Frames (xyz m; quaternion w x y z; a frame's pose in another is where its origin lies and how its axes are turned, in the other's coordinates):
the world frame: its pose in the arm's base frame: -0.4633 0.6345 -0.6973 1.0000 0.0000 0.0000 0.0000
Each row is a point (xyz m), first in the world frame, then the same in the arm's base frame.
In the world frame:
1: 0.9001 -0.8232 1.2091
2: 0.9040 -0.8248 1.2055
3: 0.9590 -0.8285 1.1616
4: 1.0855 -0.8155 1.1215
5: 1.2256 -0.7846 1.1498
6: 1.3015 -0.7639 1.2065
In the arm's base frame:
1: 0.4368 -0.1887 0.5118
2: 0.4407 -0.1903 0.5082
3: 0.4957 -0.1940 0.4643
4: 0.6222 -0.1810 0.4242
5: 0.7623 -0.1501 0.4525
6: 0.8382 -0.1294 0.5092

